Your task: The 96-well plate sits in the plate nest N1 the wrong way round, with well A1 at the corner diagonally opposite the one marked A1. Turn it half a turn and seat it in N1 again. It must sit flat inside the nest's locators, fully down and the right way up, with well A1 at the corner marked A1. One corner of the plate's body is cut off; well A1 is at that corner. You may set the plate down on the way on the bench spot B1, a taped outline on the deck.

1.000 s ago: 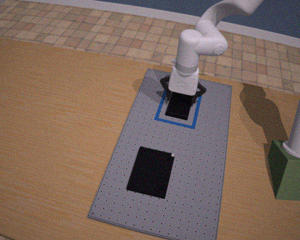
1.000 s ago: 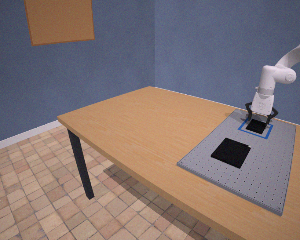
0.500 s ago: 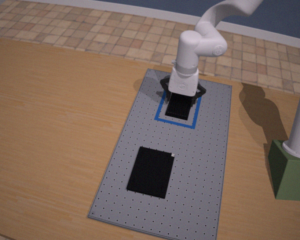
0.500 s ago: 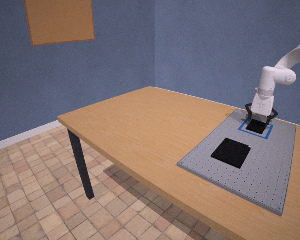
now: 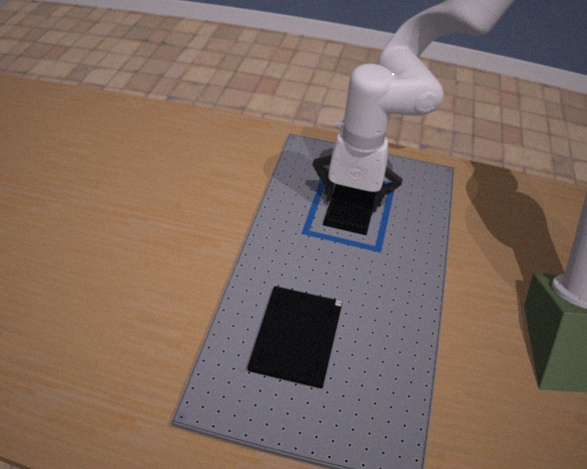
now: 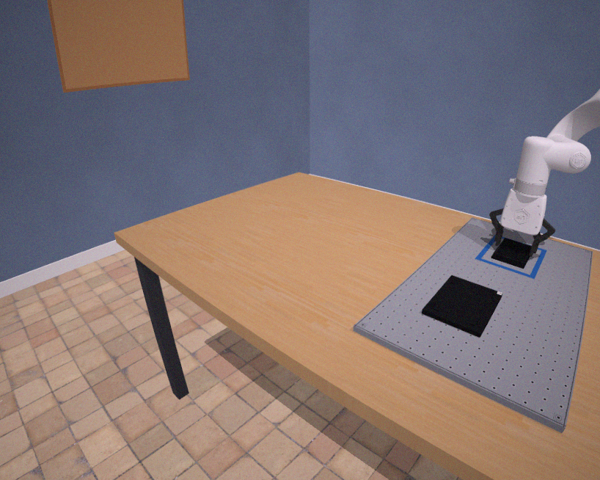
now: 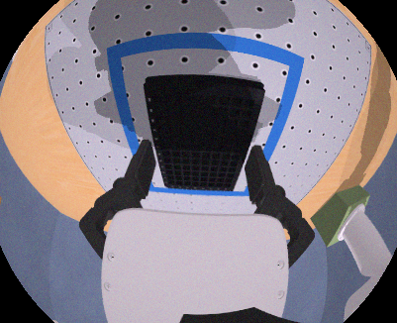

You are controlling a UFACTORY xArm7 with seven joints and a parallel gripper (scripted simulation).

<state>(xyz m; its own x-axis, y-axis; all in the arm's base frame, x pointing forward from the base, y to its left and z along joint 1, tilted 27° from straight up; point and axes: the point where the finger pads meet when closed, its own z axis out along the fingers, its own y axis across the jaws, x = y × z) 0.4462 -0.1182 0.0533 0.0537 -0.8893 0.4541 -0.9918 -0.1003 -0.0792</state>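
Right now the black 96-well plate is 20 mm below my hand. Round my hand: black plate nest N1 (10 mm ahead, 320 mm to the left, 20 mm below); then small white A1 mark (40 mm behind, 240 mm to the left, 10 mm below).
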